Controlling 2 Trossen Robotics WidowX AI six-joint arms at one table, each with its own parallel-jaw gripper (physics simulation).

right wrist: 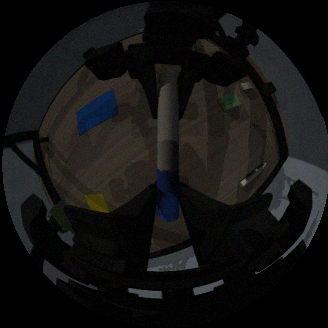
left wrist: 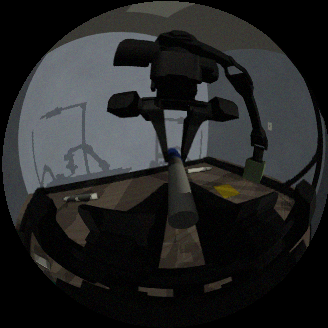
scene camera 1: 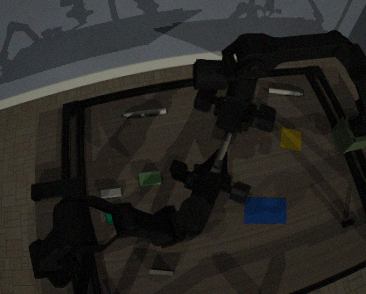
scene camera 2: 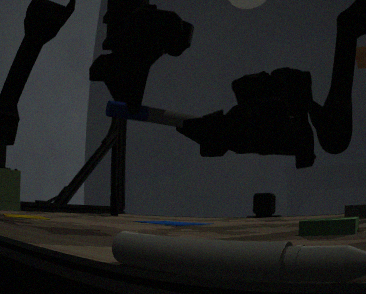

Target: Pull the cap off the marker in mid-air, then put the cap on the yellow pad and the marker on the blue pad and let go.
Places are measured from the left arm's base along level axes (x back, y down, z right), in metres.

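Pixels of known places: left gripper, fingertip midpoint: (right wrist: 166, 118) (left wrist: 177, 186) (scene camera 1: 222, 151) (scene camera 2: 180, 125); right gripper, fingertip midpoint: (right wrist: 166, 187) (left wrist: 174, 161) (scene camera 2: 130, 116); left arm's base, origin of the base link: (scene camera 1: 55, 263); right arm's base, origin of the base link: (right wrist: 55, 222) (left wrist: 256, 160) (scene camera 1: 357, 127).
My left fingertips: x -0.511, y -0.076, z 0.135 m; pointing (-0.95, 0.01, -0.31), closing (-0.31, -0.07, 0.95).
For each thing: its top centre in the pictures, then the offset to it from my left fingertips. "*": a spot on its surface instead.
- pale body, middle of its top: (right wrist: 168, 141) (left wrist: 176, 161) (scene camera 2: 164, 108) (scene camera 1: 226, 140) dx -0.020, dy -0.018, dz -0.007 m
- blue cap, middle of its top: (right wrist: 167, 200) (scene camera 2: 127, 102) (left wrist: 174, 150) dx -0.065, dy -0.021, dz -0.022 m
- yellow pad, middle of its top: (scene camera 2: 25, 216) (right wrist: 96, 205) (scene camera 1: 291, 138) (left wrist: 226, 189) dx -0.243, dy +0.129, dz +0.121 m
- blue pad, middle of its top: (scene camera 2: 171, 222) (right wrist: 93, 111) (scene camera 1: 266, 210) dx +0.003, dy +0.129, dz +0.185 m
- green block, middle of its top: (scene camera 2: 330, 218) (right wrist: 231, 100) (scene camera 1: 150, 177) dx +0.141, dy +0.115, dz -0.124 m
- whitish block, middle of its top: (scene camera 1: 110, 192) (right wrist: 246, 85) dx +0.249, dy +0.118, dz -0.178 m
- large pale marker, surface spot: (scene camera 2: 200, 252) * dx -0.016, dy +0.116, dz -0.287 m
The marker has a pale body (scene camera 1: 226, 145) (scene camera 2: 167, 118) (left wrist: 179, 187) (right wrist: 168, 125) and a blue cap (scene camera 2: 117, 109) (left wrist: 173, 151) (right wrist: 168, 202); the cap sits on the body. It is held in the air, slightly tilted. My right gripper (scene camera 2: 132, 109) (right wrist: 166, 187) is shut on the cap. My left gripper (scene camera 2: 181, 123) (left wrist: 177, 186) is shut on the body near its free end. The yellow pad (scene camera 1: 291, 139) (scene camera 2: 26, 217) (left wrist: 226, 191) (right wrist: 97, 202) and the blue pad (scene camera 1: 265, 210) (scene camera 2: 172, 223) (right wrist: 97, 113) lie on the table, the blue one nearer the bottom in scene camera 1.
Two other pale markers (scene camera 1: 145, 113) (scene camera 1: 286, 92) lie near the table's far edge. A green block (scene camera 1: 150, 178) (scene camera 2: 328, 226) (right wrist: 230, 101) and a whitish block (scene camera 1: 111, 192) lie at the left in scene camera 1. A large pale marker (scene camera 2: 200, 252) lies in front in scene camera 2. Dark frame rails edge the table.
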